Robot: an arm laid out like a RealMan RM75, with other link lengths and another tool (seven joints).
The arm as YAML. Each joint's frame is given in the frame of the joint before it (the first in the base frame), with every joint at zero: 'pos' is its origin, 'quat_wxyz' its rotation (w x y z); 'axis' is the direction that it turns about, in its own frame. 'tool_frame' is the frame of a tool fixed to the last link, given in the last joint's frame.
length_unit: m
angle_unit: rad
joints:
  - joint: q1
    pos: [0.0, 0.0, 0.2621]
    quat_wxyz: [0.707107, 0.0, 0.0, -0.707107]
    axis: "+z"
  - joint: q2
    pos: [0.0, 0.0, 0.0]
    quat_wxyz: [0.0, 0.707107, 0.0, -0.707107]
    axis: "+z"
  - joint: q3
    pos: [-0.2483, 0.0, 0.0]
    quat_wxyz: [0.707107, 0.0, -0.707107, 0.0]
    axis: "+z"
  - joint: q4
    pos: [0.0, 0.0, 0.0]
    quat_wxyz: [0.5, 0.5, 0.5, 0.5]
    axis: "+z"
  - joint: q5
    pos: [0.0, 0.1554, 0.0]
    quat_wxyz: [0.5, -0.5, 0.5, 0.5]
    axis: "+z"
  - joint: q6
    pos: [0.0, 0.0, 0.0]
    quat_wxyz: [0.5, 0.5, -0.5, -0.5]
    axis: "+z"
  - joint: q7
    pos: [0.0, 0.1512, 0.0]
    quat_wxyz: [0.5, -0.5, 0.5, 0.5]
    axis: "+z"
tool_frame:
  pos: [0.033, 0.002, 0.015]
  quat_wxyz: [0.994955, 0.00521, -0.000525, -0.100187]
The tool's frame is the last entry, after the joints.
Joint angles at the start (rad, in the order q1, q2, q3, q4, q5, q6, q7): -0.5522 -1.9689 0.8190 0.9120 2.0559 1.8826 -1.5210
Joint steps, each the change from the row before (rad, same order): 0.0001 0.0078 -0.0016 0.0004 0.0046 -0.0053 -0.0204; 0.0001 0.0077 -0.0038 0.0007 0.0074 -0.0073 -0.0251; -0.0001 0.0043 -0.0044 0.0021 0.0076 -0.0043 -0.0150; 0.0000 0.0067 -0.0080 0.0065 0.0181 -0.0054 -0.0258; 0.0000 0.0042 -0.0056 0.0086 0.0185 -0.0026 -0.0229; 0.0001 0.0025 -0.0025 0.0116 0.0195 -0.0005 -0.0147; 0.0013 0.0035 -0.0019 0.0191 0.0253 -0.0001 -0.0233; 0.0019 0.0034 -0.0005 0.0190 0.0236 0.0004 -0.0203
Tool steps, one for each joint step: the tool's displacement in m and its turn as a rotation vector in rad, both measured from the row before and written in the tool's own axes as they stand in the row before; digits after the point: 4 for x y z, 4 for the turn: 0.0025 -0.0013 -0.0033 0.0065 0.0132 -0.0204; 0.0031 -0.0016 -0.0036 0.0067 0.0171 -0.0261; 0.0021 -0.0010 -0.0024 0.0051 0.0126 -0.0154; 0.0036 -0.0023 -0.0042 0.0132 0.0222 -0.0260; 0.0027 -0.0022 -0.0031 0.0147 0.0178 -0.0216; 0.0020 -0.0020 -0.0024 0.0180 0.0153 -0.0111; 0.0027 -0.0027 -0.0036 0.0245 0.0223 -0.0164; 0.0025 -0.0027 -0.0035 0.0237 0.0215 -0.0135
